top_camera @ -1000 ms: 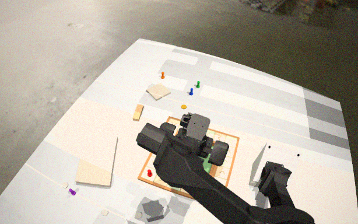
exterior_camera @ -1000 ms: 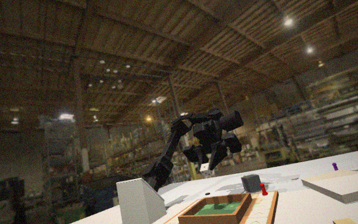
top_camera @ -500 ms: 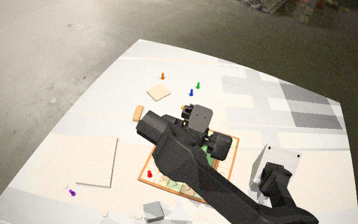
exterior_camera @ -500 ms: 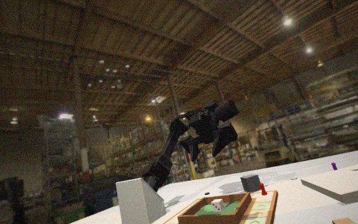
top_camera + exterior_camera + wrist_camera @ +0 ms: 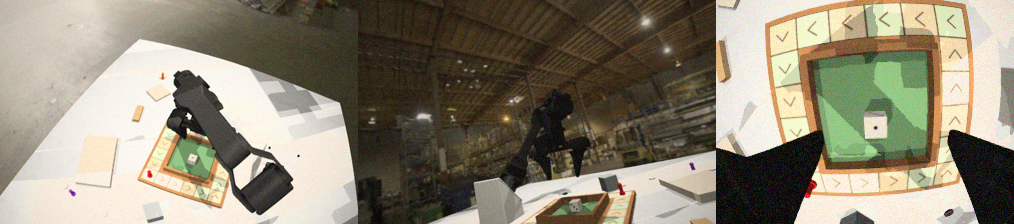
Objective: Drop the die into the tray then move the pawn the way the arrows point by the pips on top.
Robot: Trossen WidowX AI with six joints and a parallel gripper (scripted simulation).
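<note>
Now: the red pawn 120 mm ahead of my gripper tip, 120 mm to the left of it and 80 mm below it. Also, from my gripper tip: grey block (60 mm ahead, 240 mm to the left, 80 mm below); then white die (10 mm ahead, 20 mm to the left, 80 mm below); then green dice tray (10 mm ahead, 10 mm to the left, 100 mm below).
</note>
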